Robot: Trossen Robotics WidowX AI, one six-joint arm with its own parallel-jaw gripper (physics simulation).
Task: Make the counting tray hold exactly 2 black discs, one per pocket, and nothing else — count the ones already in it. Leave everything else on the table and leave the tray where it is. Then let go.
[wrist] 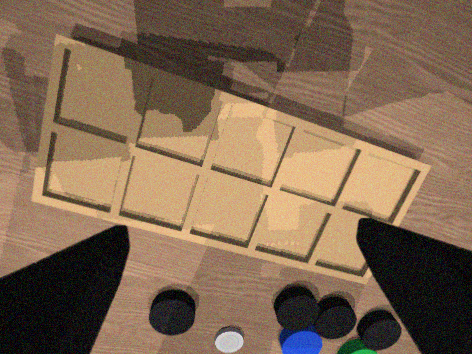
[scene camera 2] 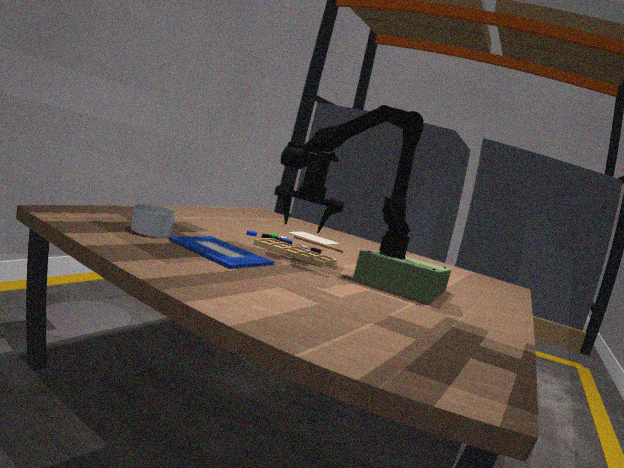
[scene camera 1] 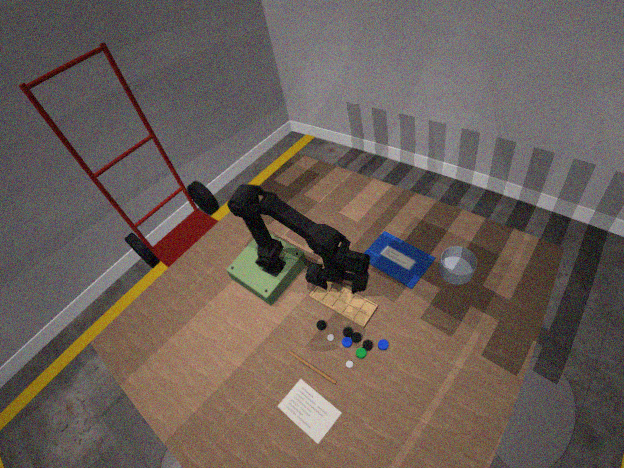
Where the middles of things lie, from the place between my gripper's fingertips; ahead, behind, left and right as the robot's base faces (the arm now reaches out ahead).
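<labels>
Wooden counting tray (scene camera 1: 357,309), my gripper 7 cm above it. Grey bowl (scene camera 2: 150,220), from my hand: 30 cm ahead, 29 cm to the left, 4 cm below. Nearest to my gripper of the things named here, going by their middles: the tray.
</labels>
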